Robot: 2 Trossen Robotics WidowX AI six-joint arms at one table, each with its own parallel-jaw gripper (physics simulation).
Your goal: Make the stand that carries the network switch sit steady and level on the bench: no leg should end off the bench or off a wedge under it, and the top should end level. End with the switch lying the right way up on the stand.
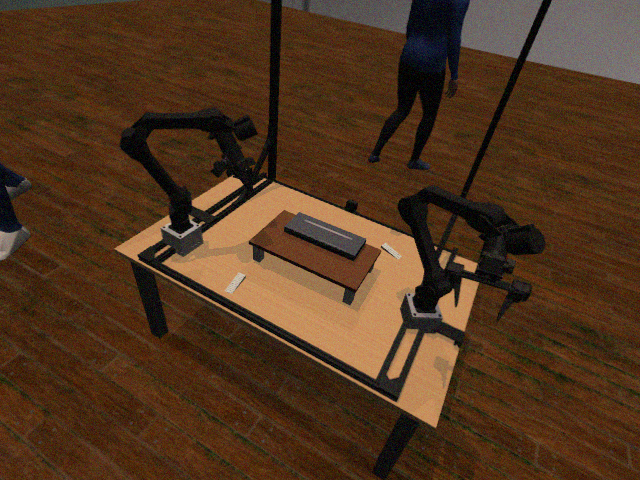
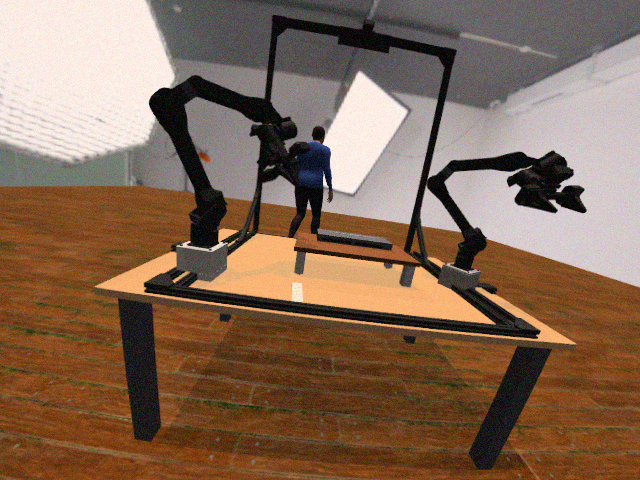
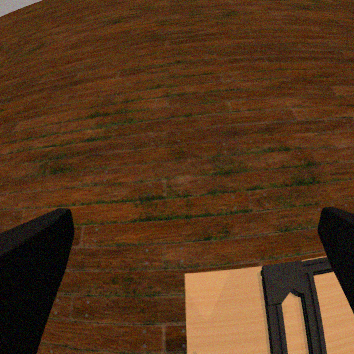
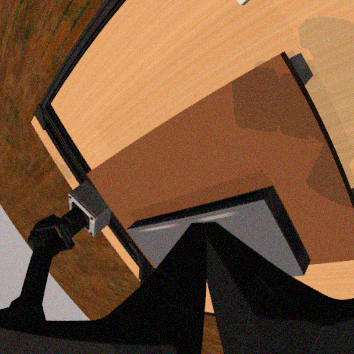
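Seen in the pictures: left gripper, between the fingertips: (image 1: 476, 313) (image 2: 570, 212) (image 3: 201, 222); right gripper, between the fingertips: (image 1: 251, 191) (image 2: 297, 186) (image 4: 202, 233); left arm's base, origin of its link: (image 1: 424, 305) (image 2: 461, 267) (image 4: 80, 215); right arm's base, origin of its link: (image 1: 181, 226) (image 2: 203, 244).
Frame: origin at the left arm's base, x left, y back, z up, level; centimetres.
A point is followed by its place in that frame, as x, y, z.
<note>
The brown stand (image 1: 310, 256) @(-18.1, -37.0, 1.8) (image 2: 346, 250) @(-19.0, -42.1, 1.8) (image 4: 200, 150) @(-21.9, -44.4, 1.8) is on the bench, its top looking near level; small tilt and the contact under each foot cannot be told. The grey switch (image 1: 325, 235) @(-27.0, -31.7, 4.5) (image 2: 354, 238) @(-24.5, -34.6, 4.6) (image 4: 250, 230) @(-32.0, -41.9, 4.6) lies flat on it, toward the back edge. One pale strip, probably a wedge (image 1: 235, 282) @(-12.7, -62.5, -7.5) (image 2: 296, 291) @(-12.6, -62.8, -7.5), lies in front of the stand; another (image 1: 391, 251) @(-34.2, -2.8, -7.6) lies beyond its right end. My right gripper (image 1: 254, 183) @(-28.6, -58.4, 20.3) (image 2: 295, 180) @(-28.6, -58.4, 20.3) (image 4: 202, 233) @(-28.6, -58.4, 20.3) is shut and empty, raised above the bench's back left. My left gripper (image 1: 478, 312) @(23.8, -1.1, 25.5) (image 2: 567, 209) @(23.8, -1.1, 25.5) (image 3: 201, 222) @(23.8, -1.1, 25.5) is open and empty, high at the bench's right edge.
Black rails (image 1: 268, 322) @(4.7, -49.8, -6.2) (image 2: 336, 310) @(0.9, -59.0, -6.2) run along the bench edges. The overhead frame's posts (image 1: 275, 93) @(-81.6, -54.0, 34.8) (image 2: 433, 134) @(-37.6, 17.7, 56.2) rise at the back. The left arm's base (image 1: 421, 315) @(4.3, -1.9, 0.0) is near the stand's right end, the right arm's base (image 1: 181, 238) @(-25.3, -82.8, 0.3) beyond its left end. A person (image 1: 431, 67) (image 2: 312, 165) is behind the bench.
</note>
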